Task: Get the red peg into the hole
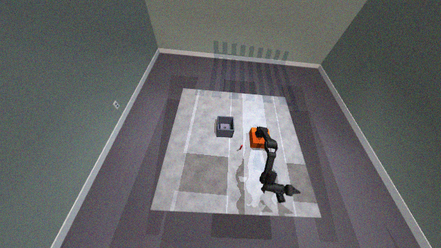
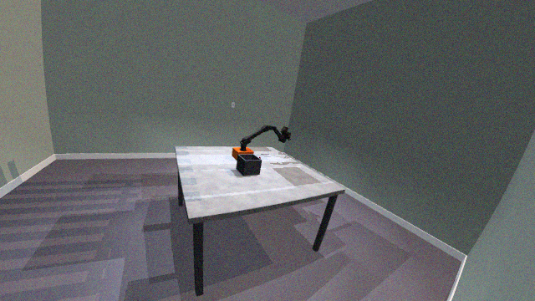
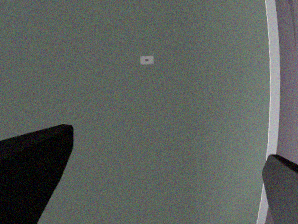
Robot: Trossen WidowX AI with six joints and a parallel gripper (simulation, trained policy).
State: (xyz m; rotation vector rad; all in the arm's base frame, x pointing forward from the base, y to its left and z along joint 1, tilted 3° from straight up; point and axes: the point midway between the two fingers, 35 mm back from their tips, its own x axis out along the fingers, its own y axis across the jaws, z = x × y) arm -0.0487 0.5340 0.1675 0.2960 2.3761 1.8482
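Right now the red peg is 430 mm to the right of my gripper tip, 260 mm ahead of it and 240 mm below it. Also, from my gripper tip: pale plate: 640 mm to the right, 400 mm ahead, 240 mm below.
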